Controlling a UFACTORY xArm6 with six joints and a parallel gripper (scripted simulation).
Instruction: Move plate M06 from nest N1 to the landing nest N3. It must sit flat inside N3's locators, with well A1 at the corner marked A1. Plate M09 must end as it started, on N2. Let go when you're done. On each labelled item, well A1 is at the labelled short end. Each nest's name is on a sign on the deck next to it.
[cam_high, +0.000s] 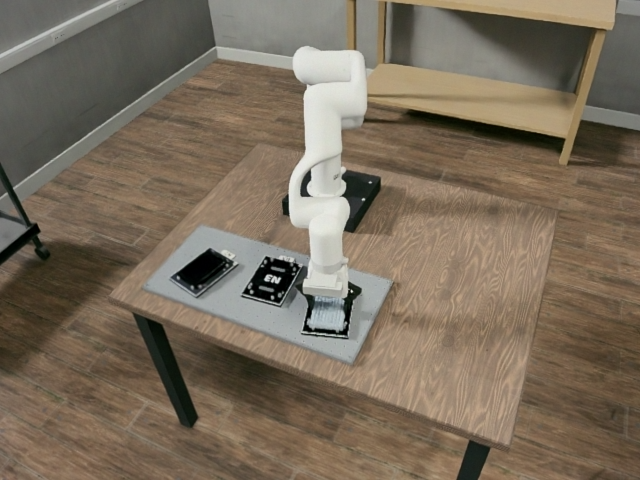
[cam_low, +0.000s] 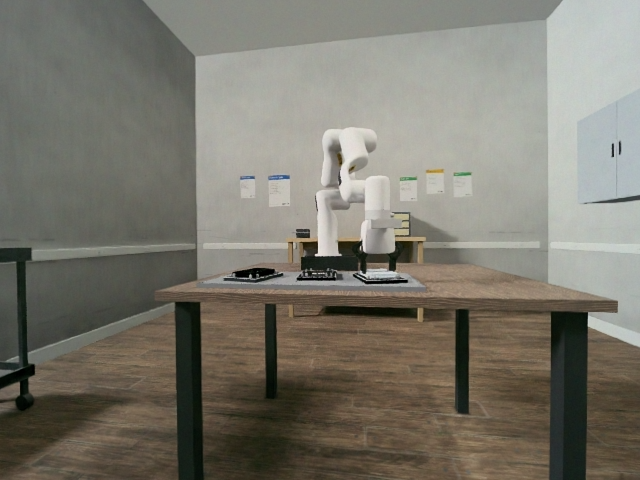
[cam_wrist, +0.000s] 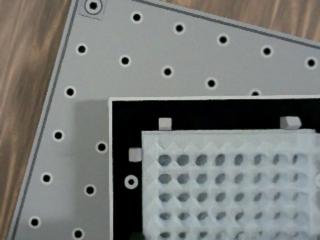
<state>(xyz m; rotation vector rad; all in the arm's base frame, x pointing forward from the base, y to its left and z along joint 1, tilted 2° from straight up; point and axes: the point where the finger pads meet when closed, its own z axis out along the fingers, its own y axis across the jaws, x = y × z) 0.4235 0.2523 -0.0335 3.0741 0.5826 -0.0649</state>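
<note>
The white well plate is 10 mm below my hand. From my hand the other things lie so: black plate (390 mm to the right, 40 mm ahead, 10 mm below); then nest N3 (200 mm to the right, 20 mm below, 20 mm behind); then nest N1 (20 mm below).
</note>
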